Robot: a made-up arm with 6 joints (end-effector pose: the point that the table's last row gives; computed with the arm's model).
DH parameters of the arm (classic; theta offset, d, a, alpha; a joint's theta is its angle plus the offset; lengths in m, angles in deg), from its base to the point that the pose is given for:
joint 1: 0 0.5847 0 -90
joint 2: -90 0 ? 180
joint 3: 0 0 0 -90
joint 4: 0 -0.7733 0 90
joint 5: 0 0.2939 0 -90
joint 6: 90 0 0 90
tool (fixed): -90 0 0 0
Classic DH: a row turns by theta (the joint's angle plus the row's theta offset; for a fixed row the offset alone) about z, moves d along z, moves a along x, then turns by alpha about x.
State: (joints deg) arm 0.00 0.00 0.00 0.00 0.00 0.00
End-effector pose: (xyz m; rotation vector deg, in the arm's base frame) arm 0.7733 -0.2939 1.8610 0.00 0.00 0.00
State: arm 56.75 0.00 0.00 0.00 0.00 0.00
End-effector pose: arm 0.6698 0.4856 1.8610 0.00 0.00 56.75
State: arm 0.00 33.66 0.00 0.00 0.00 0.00
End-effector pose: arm 1.3511 -0.2939 1.2184 0.00 33.66 0.00
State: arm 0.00 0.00 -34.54 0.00 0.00 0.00
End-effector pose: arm 0.6370 -0.2939 1.4226 0.00 34.54 0.00
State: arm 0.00 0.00 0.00 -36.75 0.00 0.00
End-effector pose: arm 0.7733 -0.2355 1.6852 36.75 0.00 0.00
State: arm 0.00 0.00 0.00 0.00 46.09 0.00
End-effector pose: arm 0.7733 -0.2939 1.8610 0.00 -46.09 0.00
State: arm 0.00 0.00 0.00 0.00 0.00 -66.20
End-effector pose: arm 0.7733 -0.2939 1.8610 66.20 0.00 0.00
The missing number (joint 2, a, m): 1.2763
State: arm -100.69 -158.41 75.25 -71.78 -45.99 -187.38
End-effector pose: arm 0.1235 1.1498 -1.0595 37.43 34.92 18.14
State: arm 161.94 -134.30 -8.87 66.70 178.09 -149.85
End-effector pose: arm 1.5398 -0.3798 0.1669 38.16 117.32 -50.95
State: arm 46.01 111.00 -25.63 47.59 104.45 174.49
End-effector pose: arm 0.6832 0.4224 -0.5615 -111.78 -108.31 57.71
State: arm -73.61 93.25 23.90 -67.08 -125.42 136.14
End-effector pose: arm 0.2552 -1.2734 -0.3067 32.13 -13.81 53.70
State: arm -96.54 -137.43 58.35 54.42 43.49 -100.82
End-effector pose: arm 0.0058 1.5520 -0.7955 -151.31 -42.38 59.91
